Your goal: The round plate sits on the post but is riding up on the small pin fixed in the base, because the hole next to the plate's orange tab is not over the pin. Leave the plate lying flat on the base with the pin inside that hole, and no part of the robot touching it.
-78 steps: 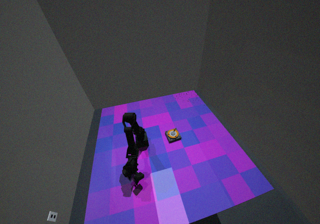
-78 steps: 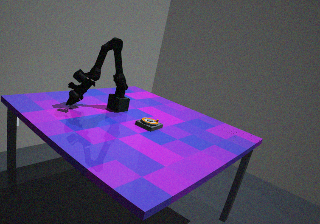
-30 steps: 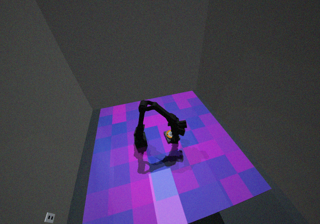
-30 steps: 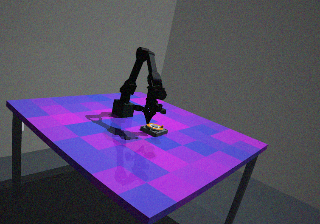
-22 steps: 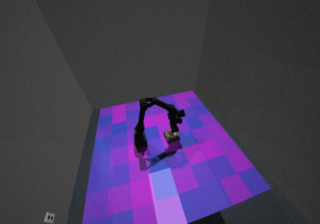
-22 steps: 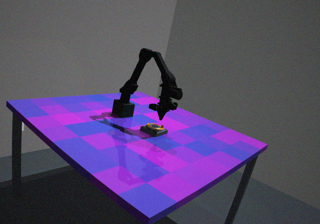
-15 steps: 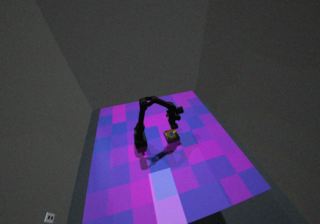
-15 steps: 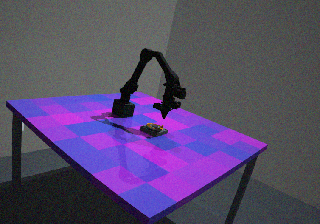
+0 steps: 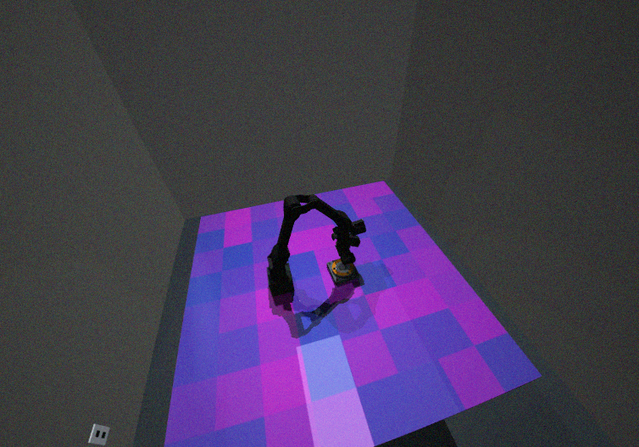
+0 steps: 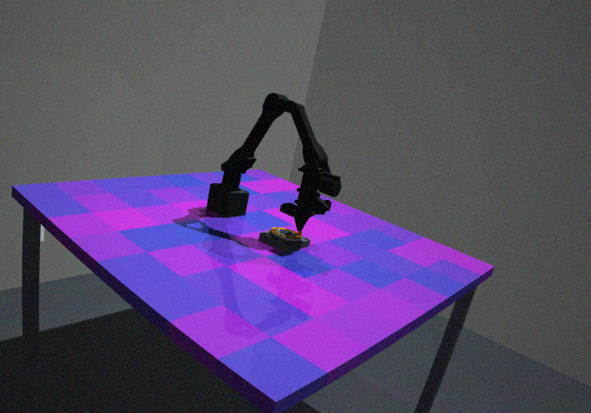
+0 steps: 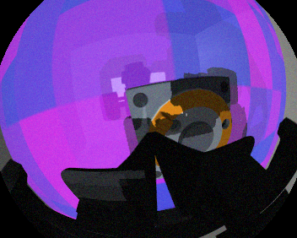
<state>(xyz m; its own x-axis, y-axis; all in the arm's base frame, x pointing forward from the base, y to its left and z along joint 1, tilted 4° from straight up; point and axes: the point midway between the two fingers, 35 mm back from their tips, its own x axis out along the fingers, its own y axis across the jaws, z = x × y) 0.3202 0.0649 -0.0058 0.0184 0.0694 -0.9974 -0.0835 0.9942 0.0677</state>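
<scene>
Right now the base is 10 mm behind my gripper tip, 50 mm to the right of it and 20 mm below it.
</scene>
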